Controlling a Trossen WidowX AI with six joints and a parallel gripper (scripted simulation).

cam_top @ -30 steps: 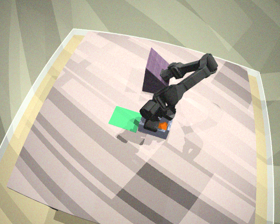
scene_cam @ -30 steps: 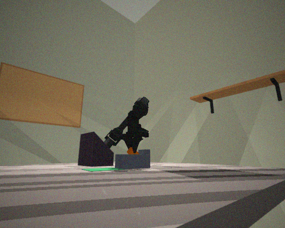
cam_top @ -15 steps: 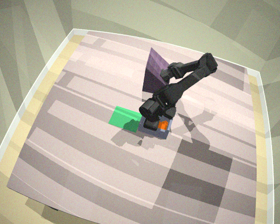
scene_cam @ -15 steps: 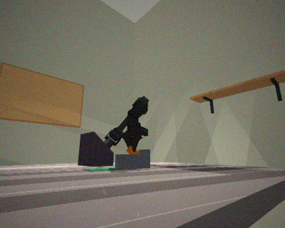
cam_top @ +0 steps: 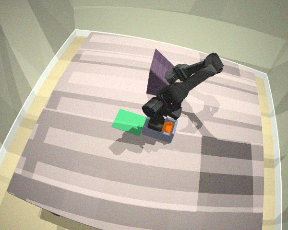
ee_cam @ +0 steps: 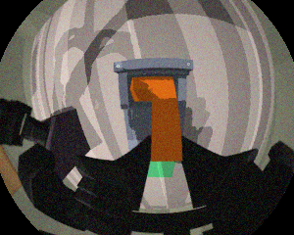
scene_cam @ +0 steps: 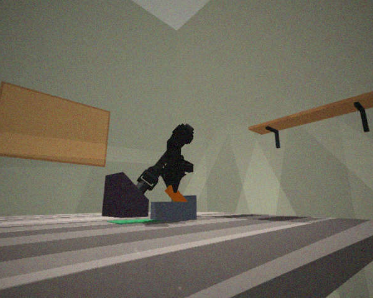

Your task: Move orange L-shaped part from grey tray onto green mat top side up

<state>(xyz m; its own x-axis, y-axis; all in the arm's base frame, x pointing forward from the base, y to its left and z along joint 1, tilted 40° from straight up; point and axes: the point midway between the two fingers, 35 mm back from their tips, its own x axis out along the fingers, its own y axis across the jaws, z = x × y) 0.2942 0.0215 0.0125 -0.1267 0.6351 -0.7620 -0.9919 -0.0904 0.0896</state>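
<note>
My gripper tip is now 14 cm to the left of the green mat, 11 cm above it and 1 cm past it. Round my gripper tip: orange L-shaped part: 3 cm to the left, 3 cm below, 2 cm behind.
</note>
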